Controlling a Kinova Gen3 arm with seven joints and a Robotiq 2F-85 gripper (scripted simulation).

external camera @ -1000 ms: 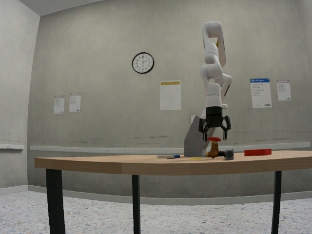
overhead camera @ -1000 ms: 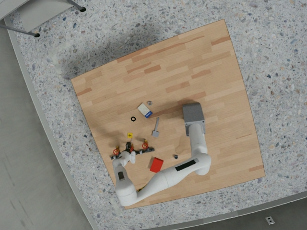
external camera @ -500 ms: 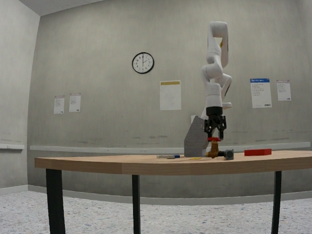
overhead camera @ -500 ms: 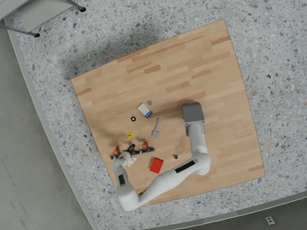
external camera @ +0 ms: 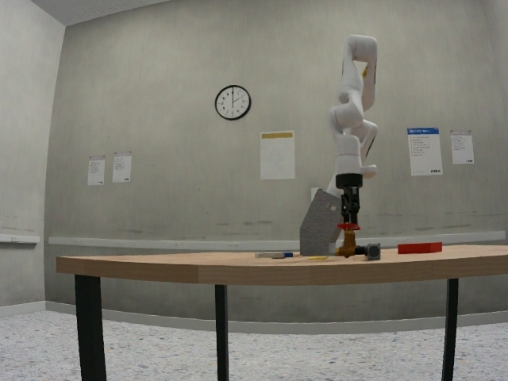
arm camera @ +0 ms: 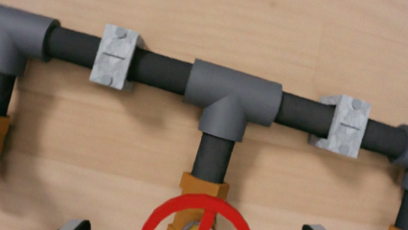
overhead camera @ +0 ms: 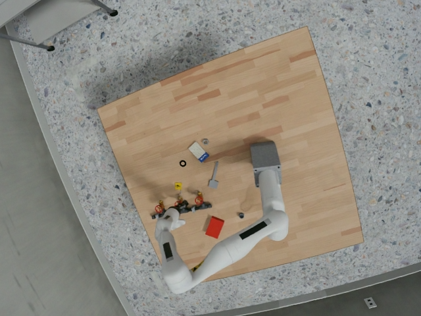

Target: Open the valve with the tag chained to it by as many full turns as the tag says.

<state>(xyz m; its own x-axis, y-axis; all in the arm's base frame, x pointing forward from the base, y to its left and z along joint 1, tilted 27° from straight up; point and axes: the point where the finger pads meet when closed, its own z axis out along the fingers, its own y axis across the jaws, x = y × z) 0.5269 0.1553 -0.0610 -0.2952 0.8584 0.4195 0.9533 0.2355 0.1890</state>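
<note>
The yellow tag is 1 cm behind my hand, 9 cm to the right of it and 8 cm below it. Round my hand: red block (16 cm behind, 20 cm to the left, 7 cm below); grey scraper (23 cm behind, 10 cm to the right, 8 cm below); blue box (17 cm behind, 27 cm to the right, 7 cm below).
</note>
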